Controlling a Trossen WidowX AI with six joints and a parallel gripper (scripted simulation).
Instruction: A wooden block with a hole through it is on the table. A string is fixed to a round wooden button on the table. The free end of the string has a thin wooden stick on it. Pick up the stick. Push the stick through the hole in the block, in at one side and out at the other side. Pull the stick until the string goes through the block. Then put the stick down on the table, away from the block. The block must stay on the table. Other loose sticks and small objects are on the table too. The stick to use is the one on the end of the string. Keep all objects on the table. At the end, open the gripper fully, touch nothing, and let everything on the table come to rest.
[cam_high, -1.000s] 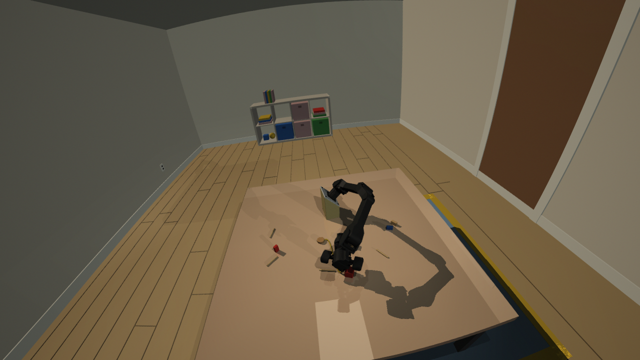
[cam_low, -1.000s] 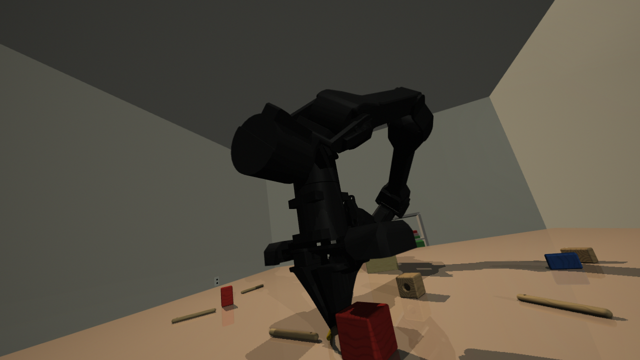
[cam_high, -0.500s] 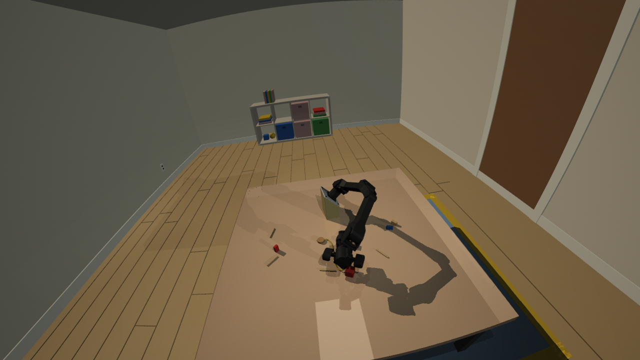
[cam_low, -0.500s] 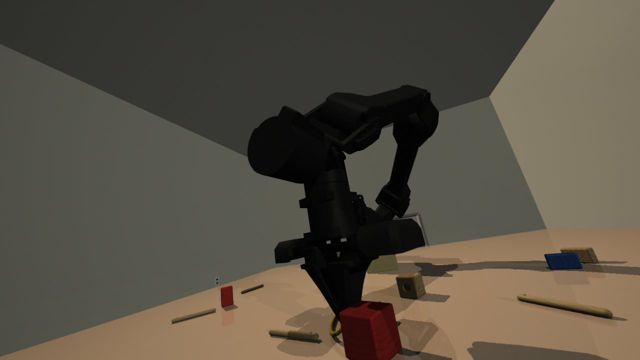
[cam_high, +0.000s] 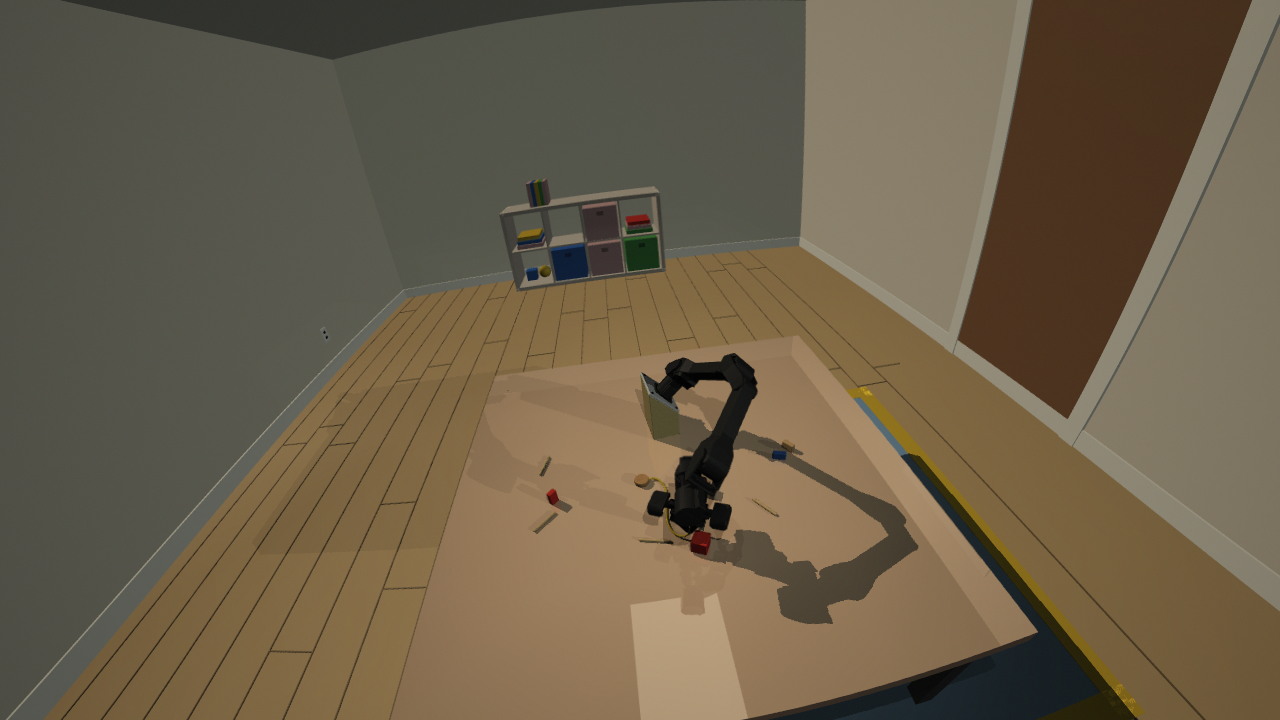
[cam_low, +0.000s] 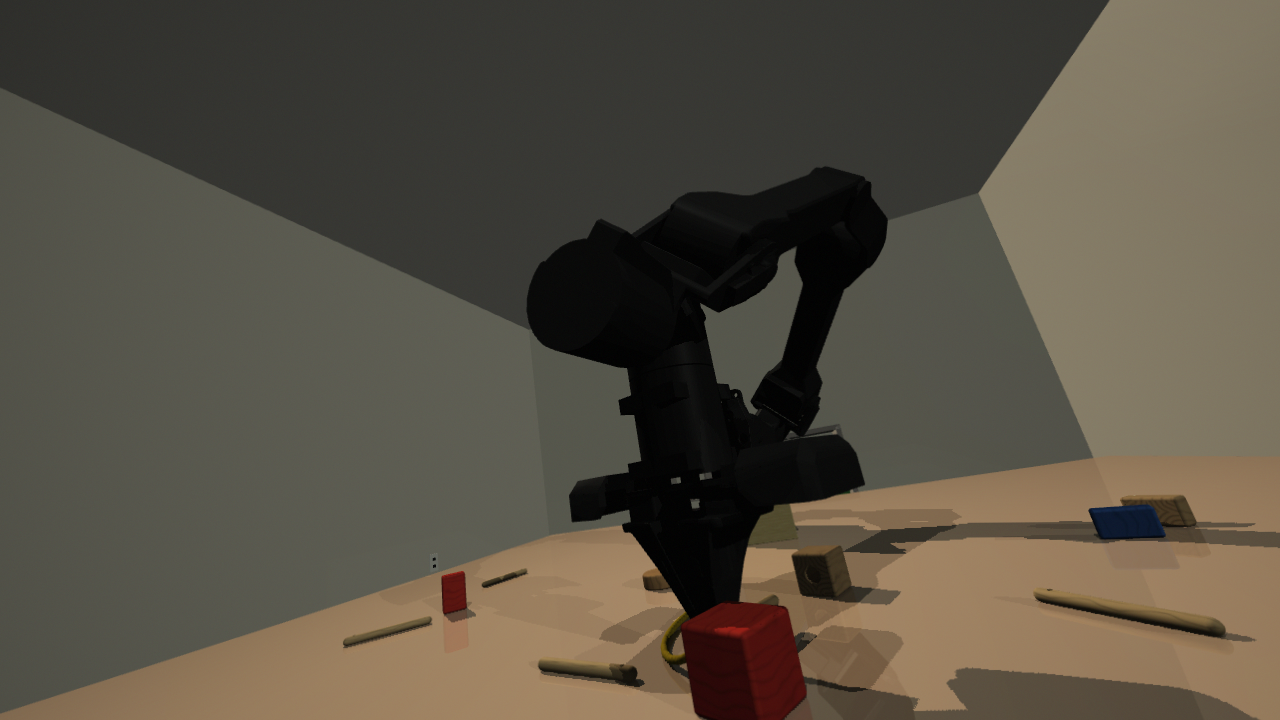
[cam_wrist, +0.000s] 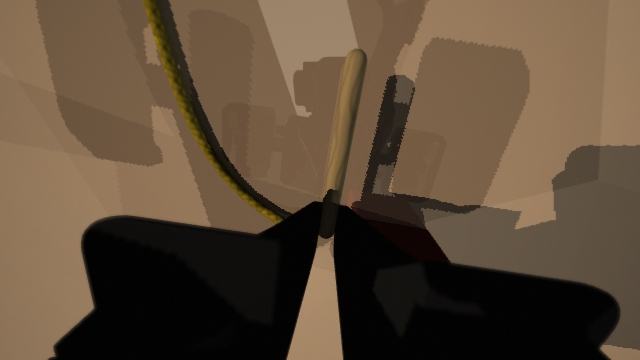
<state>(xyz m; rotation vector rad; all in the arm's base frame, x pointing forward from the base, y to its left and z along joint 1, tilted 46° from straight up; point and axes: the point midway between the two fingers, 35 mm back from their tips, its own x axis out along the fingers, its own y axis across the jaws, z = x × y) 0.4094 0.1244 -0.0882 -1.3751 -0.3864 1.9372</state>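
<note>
My gripper tip is 4 cm short of the big red cube and 2 cm to the right of it. The rest, counted from my gripper tip: wooden block 14 cm behind, 5 cm to the left; thin wooden stick 1 cm behind; round wooden button 19 cm behind, 11 cm to the right, 1 cm below.
</note>
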